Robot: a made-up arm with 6 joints. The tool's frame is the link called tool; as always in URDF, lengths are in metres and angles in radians. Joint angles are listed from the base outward.
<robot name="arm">
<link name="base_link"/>
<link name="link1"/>
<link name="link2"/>
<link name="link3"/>
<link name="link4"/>
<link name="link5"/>
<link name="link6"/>
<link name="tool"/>
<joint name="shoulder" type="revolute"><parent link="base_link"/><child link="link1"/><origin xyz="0.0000 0.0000 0.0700" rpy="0.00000 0.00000 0.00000"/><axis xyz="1 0 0"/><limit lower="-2.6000" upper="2.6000"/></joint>
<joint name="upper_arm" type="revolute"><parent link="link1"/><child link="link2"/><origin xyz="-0.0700 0.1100 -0.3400" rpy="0.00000 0.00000 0.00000"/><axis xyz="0 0 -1"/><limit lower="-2.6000" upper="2.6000"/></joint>
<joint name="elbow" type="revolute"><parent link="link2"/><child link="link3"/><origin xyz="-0.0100 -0.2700 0.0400" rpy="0.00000 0.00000 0.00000"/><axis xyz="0 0 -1"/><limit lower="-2.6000" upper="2.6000"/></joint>
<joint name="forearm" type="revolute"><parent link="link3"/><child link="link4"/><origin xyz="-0.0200 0.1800 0.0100" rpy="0.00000 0.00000 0.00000"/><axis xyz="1 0 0"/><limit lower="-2.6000" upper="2.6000"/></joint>
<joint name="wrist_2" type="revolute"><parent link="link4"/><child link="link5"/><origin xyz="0.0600 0.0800 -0.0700" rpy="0.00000 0.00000 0.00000"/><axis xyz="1 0 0"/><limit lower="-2.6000" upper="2.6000"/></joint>
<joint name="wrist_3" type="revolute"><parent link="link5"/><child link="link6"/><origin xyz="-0.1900 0.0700 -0.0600" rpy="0.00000 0.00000 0.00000"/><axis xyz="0 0 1"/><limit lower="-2.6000" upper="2.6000"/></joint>
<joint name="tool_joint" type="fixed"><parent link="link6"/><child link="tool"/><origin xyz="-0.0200 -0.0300 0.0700" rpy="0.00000 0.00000 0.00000"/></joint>
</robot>
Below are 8 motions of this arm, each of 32 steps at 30 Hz.
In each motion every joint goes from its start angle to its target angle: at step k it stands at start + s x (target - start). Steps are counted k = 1, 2, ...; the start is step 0. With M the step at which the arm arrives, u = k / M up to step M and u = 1 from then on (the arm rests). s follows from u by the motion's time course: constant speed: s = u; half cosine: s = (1 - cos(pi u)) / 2; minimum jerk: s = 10 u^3 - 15 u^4 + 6 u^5.
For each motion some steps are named. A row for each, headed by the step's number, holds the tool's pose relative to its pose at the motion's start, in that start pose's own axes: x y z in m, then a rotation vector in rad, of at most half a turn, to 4 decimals.
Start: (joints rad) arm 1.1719 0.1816 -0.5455 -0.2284 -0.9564 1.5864
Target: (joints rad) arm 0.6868 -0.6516 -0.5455 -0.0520 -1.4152 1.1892
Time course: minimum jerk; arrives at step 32
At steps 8, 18, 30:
8: -0.0164 0.0114 -0.0398 -0.0735 0.0750 0.0088
18: -0.1391 0.0361 -0.2134 -0.4769 0.3650 0.0822
30: -0.2582 0.0176 -0.3064 -0.8040 0.4714 0.1768

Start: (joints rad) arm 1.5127 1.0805 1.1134 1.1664 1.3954 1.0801
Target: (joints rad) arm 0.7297 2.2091 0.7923 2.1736 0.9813 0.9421
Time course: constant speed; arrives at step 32
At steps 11, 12, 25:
11: 0.0638 -0.0137 -0.0002 0.2315 -0.3146 0.2896
12: 0.0679 -0.0135 0.0008 0.2557 -0.3440 0.3146
25: 0.0860 -0.0075 0.0278 0.6061 -0.7302 0.6202

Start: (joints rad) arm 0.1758 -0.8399 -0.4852 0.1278 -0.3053 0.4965
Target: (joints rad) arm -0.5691 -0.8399 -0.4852 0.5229 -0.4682 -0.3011
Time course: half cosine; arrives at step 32
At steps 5, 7, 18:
5: -0.0160 0.0044 0.0091 0.0218 0.0361 -0.0398
7: -0.0304 0.0082 0.0182 0.0405 0.0703 -0.0771
18: -0.1346 0.0320 0.1243 0.1380 0.4106 -0.4226

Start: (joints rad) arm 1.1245 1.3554 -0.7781 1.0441 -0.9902 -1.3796
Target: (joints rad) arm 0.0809 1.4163 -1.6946 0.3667 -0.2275 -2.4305
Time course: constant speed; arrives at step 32
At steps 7, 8, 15, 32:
7: 0.0845 -0.0436 -0.1105 0.0799 -0.1902 -0.0364
8: 0.0999 -0.0487 -0.1249 0.0914 -0.2172 -0.0417
15: 0.2278 -0.0753 -0.2084 0.1731 -0.4068 -0.0798
32: 0.6124 -0.0840 -0.2270 0.3905 -0.8755 -0.1873

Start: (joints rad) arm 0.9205 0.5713 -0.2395 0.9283 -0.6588 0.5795
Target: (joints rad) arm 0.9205 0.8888 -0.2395 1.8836 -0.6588 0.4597
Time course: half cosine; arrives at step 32
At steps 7, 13, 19, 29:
7: 0.0048 0.0047 0.0130 0.0849 -0.0684 -0.0478
13: 0.0113 0.0107 0.0397 0.2619 -0.2203 -0.1446
19: 0.0117 0.0122 0.0681 0.4686 -0.4142 -0.2491
29: 0.0022 0.0095 0.0924 0.6983 -0.6510 -0.3468

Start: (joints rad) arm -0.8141 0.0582 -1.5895 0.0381 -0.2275 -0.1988
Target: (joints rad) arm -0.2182 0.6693 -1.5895 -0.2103 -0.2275 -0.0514
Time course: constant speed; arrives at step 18
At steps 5, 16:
5: 0.1073 0.0978 -0.0326 -0.0256 -0.1293 -0.1608
16: 0.3859 0.2543 0.0132 -0.0023 -0.3318 -0.5269

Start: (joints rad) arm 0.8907 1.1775 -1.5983 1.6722 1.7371 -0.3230
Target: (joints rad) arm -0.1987 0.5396 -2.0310 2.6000 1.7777 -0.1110
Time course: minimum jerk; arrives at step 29
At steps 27, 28, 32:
27: -0.1325 0.3594 -0.4811 0.4441 -1.2367 0.1135
28: -0.1317 0.3597 -0.4827 0.4454 -1.2404 0.1164
32: -0.1315 0.3597 -0.4829 0.4455 -1.2409 0.1168

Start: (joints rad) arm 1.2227 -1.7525 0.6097 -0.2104 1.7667 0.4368
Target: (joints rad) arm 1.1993 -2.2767 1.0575 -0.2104 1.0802 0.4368
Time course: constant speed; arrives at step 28
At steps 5, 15, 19, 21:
5: 0.0148 -0.0062 -0.0162 -0.1067 0.0652 -0.0028
15: 0.0392 -0.0185 -0.0542 -0.3197 0.1963 -0.0032
19: 0.0467 -0.0233 -0.0711 -0.4046 0.2489 -0.0015
21: 0.0500 -0.0256 -0.0799 -0.4471 0.2752 -0.0002

